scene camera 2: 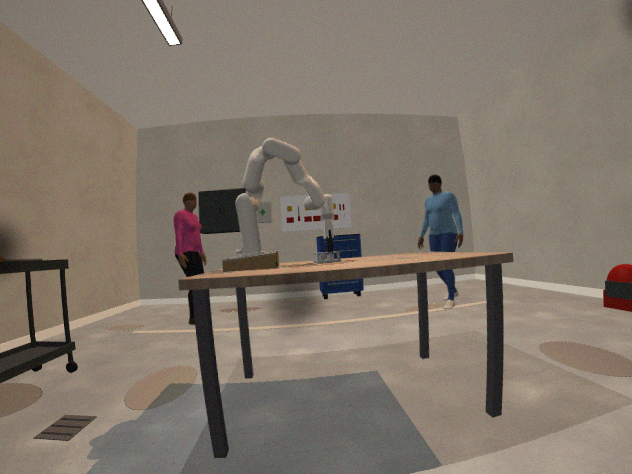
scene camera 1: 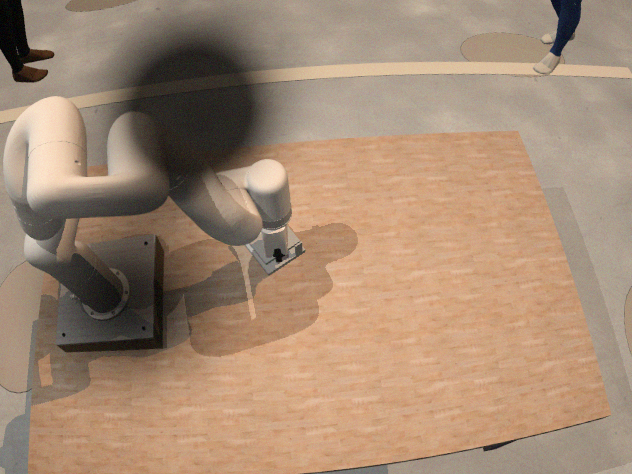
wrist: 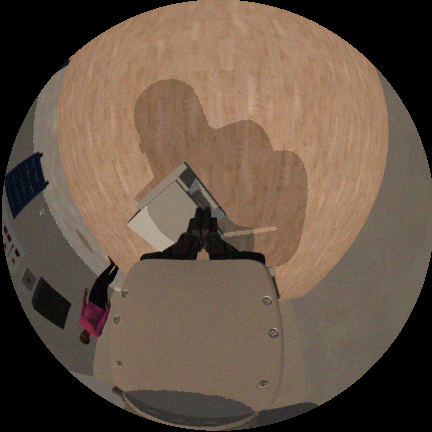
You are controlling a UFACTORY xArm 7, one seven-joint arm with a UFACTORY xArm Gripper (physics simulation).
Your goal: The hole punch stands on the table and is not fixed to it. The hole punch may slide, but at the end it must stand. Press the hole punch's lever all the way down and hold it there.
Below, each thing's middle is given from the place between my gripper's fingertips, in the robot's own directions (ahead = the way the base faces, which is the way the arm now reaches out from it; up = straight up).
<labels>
The flat lever (wrist: 160, 222) is 2 cm behind my hand, 5 cm to the left of it and 2 cm below it. Also, from my hand: grey hole punch (scene camera 1: 296, 251) (2 cm behind, 5 cm to the left, 3 cm below).
</labels>
